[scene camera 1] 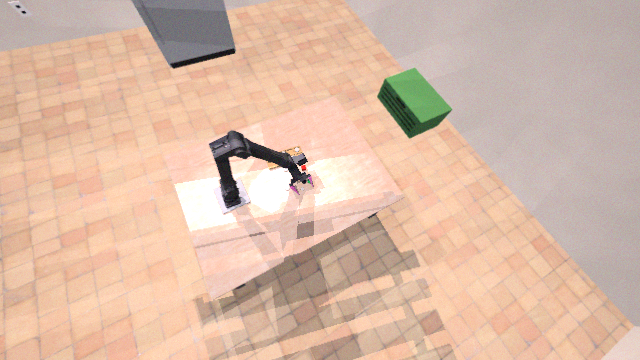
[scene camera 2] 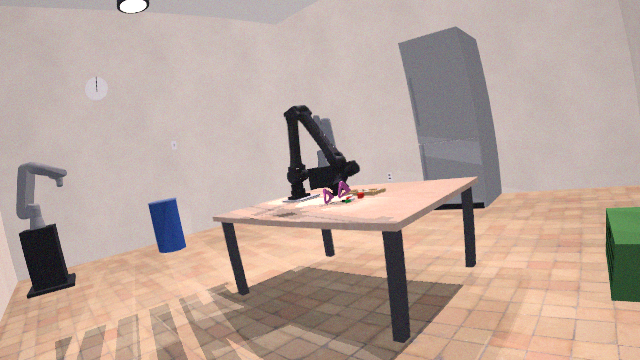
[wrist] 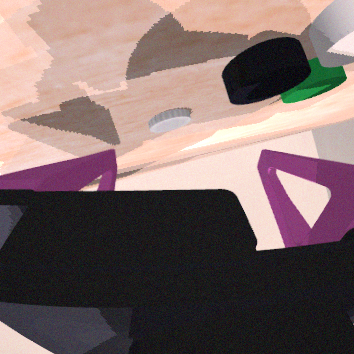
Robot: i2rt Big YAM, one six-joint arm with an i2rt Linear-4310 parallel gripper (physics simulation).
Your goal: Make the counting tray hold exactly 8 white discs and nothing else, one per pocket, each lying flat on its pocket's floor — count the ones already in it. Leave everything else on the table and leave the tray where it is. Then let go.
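Note:
The counting tray is tan and lies behind the gripper, partly hidden by the arm. A white disc shows at its far end; its other pockets cannot be made out. My gripper is open and empty, low over the table, its purple fingers wide apart. In the wrist view a small ridged whitish disc lies flat on the table beyond the gap between the fingers. A black disc, a green disc and a pale grey-white round piece stand to its right.
A red piece lies on the table between the gripper and the tray. The arm's base plate is at the table's left side. A green cabinet and a grey fridge stand on the floor away from the table.

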